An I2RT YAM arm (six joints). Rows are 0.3 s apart.
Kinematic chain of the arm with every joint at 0, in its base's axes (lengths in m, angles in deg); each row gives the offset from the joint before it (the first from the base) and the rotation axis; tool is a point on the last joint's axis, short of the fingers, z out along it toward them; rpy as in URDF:
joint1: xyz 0 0 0.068 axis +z
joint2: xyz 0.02 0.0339 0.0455 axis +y
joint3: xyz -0.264 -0.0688 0 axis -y
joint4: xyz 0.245 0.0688 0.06 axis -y
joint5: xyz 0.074 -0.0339 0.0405 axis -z
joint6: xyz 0.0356 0 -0.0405 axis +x
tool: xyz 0 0 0 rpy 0 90 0
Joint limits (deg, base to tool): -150..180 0..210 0..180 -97..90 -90..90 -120..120
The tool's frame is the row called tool.
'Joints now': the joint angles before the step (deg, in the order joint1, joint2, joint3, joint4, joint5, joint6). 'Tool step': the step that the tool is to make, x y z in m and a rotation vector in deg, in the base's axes. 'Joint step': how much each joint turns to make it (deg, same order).
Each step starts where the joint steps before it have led.
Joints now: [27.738, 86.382, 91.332, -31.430, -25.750, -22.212]
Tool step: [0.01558, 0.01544, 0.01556, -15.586, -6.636, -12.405]
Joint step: [3.091, 6.813, 12.555, -9.620, 21.665, -7.678]
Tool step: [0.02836, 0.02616, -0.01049, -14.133, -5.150, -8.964]
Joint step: [2.720, 8.925, 8.632, -2.372, 17.675, -6.387]
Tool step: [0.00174, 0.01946, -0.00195, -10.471, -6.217, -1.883]
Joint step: [3.012, 2.376, 1.560, 2.528, 10.618, -8.108]
